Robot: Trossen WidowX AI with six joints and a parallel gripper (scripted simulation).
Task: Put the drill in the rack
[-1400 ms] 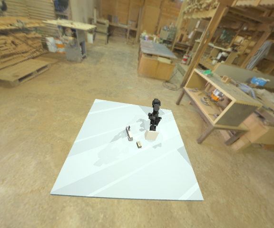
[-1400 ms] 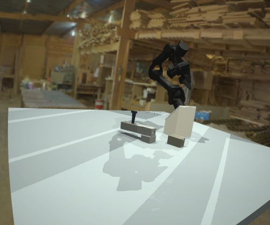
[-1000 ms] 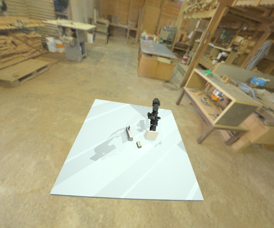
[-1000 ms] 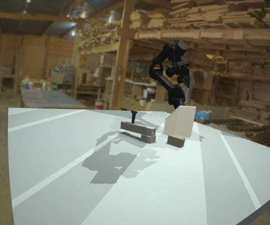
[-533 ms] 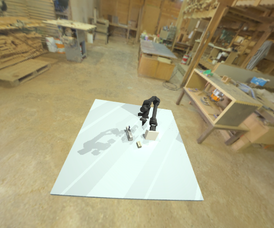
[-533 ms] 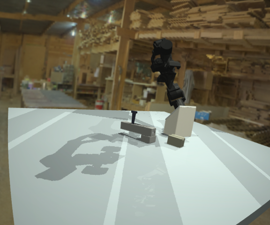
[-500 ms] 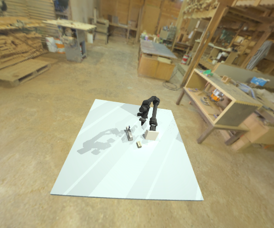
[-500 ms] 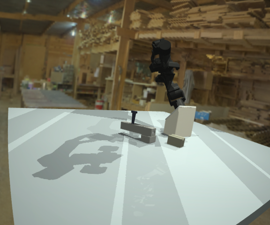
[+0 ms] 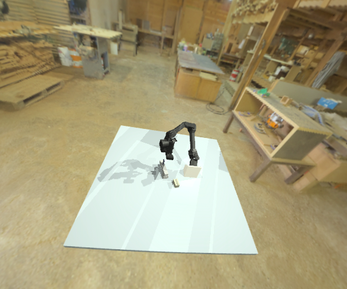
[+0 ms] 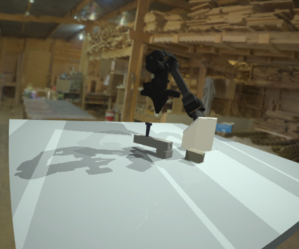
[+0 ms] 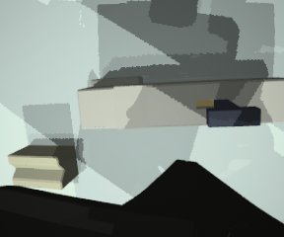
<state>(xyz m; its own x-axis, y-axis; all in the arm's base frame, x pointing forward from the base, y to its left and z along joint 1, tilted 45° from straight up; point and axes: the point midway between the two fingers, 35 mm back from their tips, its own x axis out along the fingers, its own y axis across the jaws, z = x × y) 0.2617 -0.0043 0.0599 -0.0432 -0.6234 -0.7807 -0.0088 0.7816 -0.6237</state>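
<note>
The dark t-shaped key lies 80 mm below my gripper tip, 20 mm to the right of it and 20 mm ahead of it. Round my gripper tip: drill 120 mm below, 30 mm to the left, 10 mm ahead; then rack block 160 mm to the left, 140 mm below, 100 mm behind; then grey fixture 130 mm below, 10 mm to the left, 10 mm ahead.
</note>
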